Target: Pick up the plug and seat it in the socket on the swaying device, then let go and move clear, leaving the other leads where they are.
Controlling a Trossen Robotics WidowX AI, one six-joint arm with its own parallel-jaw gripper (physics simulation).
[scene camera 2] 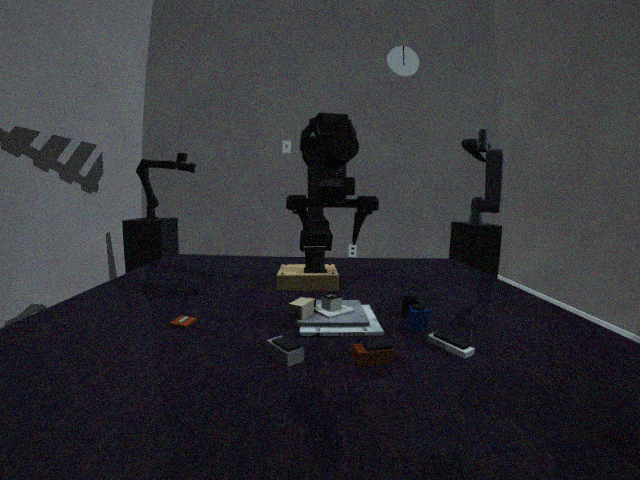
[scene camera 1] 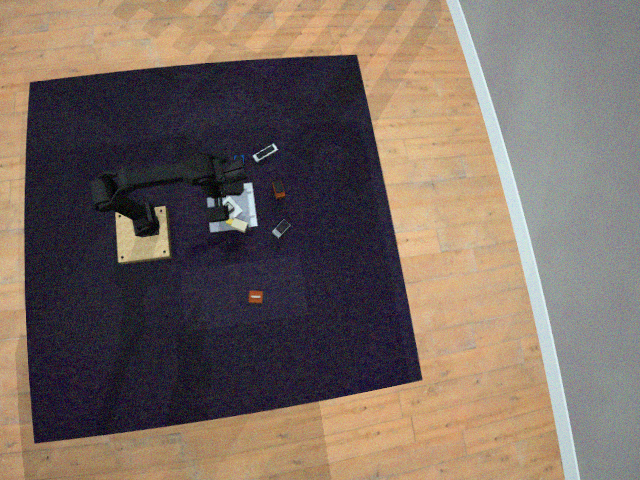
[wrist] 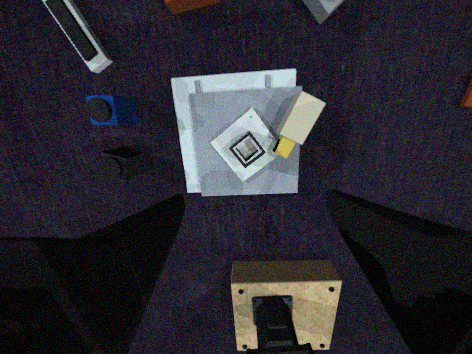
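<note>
The plug is a cream block (scene camera 1: 238, 224) (scene camera 2: 302, 308) (wrist: 302, 117) with a yellow tip (wrist: 285, 147). It lies at the right edge of the grey platform (scene camera 2: 356, 319) (wrist: 215, 182) in the wrist view, its tip beside the corner of the white square plate (wrist: 225, 142). It is outside the socket. The socket, a small grey box (scene camera 2: 331, 303) with a black square rim (wrist: 232, 150), stands upright on that plate. The arm partly hides it in scene camera 1. My gripper (scene camera 1: 224, 200) (scene camera 2: 330, 236) (wrist: 254, 198) is open and empty, above the device and apart from the plug.
A blue block (scene camera 2: 418, 318) (wrist: 125, 111) and a black piece (scene camera 2: 409, 303) (wrist: 120, 165) stand beside the device. A white-and-black piece (scene camera 1: 265, 152), an orange-and-black block (scene camera 1: 278, 189) and a grey-and-black block (scene camera 1: 281, 228) lie beyond it. An orange tile (scene camera 1: 255, 297) lies farther off.
</note>
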